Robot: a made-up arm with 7 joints. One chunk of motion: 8 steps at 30 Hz.
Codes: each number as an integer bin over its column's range. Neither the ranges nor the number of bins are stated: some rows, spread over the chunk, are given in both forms.
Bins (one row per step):
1: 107 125 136 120 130 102 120
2: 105 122 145 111 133 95 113
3: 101 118 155 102 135 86 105
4: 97 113 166 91 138 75 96
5: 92 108 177 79 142 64 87
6: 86 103 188 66 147 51 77
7: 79 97 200 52 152 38 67
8: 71 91 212 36 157 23 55
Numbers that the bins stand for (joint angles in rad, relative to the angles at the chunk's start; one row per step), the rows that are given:
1: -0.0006 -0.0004 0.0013 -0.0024 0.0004 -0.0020 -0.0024
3: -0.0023 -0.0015 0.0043 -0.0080 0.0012 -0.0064 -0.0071
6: -0.0064 -0.0038 0.0095 -0.0193 0.0031 -0.0160 -0.0158
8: -0.0105 -0.0057 0.0133 -0.0287 0.0046 -0.0237 -0.0227
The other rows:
2: -0.0012 -0.0009 0.0027 -0.0052 0.0009 -0.0039 -0.0045
4: -0.0034 -0.0023 0.0060 -0.0115 0.0016 -0.0094 -0.0099
5: -0.0047 -0.0031 0.0078 -0.0152 0.0023 -0.0124 -0.0127
7: -0.0083 -0.0048 0.0114 -0.0237 0.0038 -0.0196 -0.0190

